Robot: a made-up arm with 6 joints. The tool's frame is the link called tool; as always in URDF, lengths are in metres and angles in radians.
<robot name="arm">
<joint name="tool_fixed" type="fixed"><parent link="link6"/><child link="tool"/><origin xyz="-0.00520 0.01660 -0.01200" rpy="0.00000 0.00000 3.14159"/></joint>
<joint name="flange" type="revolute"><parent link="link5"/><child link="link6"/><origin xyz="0.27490 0.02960 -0.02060" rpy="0.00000 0.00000 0.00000"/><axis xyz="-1 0 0"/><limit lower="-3.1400" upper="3.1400" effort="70" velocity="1.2"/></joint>
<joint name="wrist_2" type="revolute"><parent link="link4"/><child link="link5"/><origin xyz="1.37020 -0.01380 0.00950" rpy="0.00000 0.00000 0.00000"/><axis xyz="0 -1 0"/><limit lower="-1.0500" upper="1.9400" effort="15" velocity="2.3"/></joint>
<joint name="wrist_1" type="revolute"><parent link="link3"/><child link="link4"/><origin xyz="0.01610 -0.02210 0.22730" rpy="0.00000 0.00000 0.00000"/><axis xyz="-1 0 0"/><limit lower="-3.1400" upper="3.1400" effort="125" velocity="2.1"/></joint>
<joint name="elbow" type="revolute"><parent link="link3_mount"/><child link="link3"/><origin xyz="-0.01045 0.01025 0.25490" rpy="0.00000 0.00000 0.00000"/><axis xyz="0 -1 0"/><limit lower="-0.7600" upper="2.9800" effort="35" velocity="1.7"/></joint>
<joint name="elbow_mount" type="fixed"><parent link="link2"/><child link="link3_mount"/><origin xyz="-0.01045 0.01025 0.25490" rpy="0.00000 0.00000 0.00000"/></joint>
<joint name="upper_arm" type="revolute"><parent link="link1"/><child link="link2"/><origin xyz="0.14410 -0.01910 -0.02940" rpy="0.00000 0.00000 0.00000"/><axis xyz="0 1 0"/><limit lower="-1.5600" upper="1.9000" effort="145" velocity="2.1"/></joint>
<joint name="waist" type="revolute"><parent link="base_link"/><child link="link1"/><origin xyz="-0.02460 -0.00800 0.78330" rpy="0.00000 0.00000 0.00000"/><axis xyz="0 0 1"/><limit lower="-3.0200" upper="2.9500" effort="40" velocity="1.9"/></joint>
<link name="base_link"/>
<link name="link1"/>
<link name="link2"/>
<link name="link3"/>
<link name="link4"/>
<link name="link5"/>
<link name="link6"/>
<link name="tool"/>
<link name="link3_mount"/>
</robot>
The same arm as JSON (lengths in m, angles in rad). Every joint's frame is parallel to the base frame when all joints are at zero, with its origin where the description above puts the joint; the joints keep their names.
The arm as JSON. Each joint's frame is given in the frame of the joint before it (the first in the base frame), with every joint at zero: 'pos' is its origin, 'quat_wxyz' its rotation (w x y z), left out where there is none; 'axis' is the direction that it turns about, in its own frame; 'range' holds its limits. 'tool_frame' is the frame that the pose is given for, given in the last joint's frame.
{"length_unit": "m", "angle_unit": "rad", "joints": [
  {"joint": "waist", "pos": [-0.0246, -0.008, 0.7833], "axis": "+z", "range": [-3.02, 2.95]},
  {"joint": "upper_arm", "pos": [0.1441, -0.0191, -0.0294], "axis": "+y", "range": [-1.56, 1.9]},
  {"joint": "elbow", "pos": [-0.0209, 0.0205, 0.5098], "axis": "-y", "range": [-0.76, 2.98]},
  {"joint": "wrist_1", "pos": [0.0161, -0.0221, 0.2273], "axis": "-x", "range": [-3.14, 3.14]},
  {"joint": "wrist_2", "pos": [1.3702, -0.0138, 0.0095], "axis": "-y", "range": [-1.05, 1.94]},
  {"joint": "flange", "pos": [0.2749, 0.0296, -0.0206], "axis": "-x", "range": [-3.14, 3.14]}
], "tool_frame": {"pos": [-0.0052, 0.0166, -0.012], "quat_wxyz": [0.000001, 0.0, 0.0, 1.000004]}}

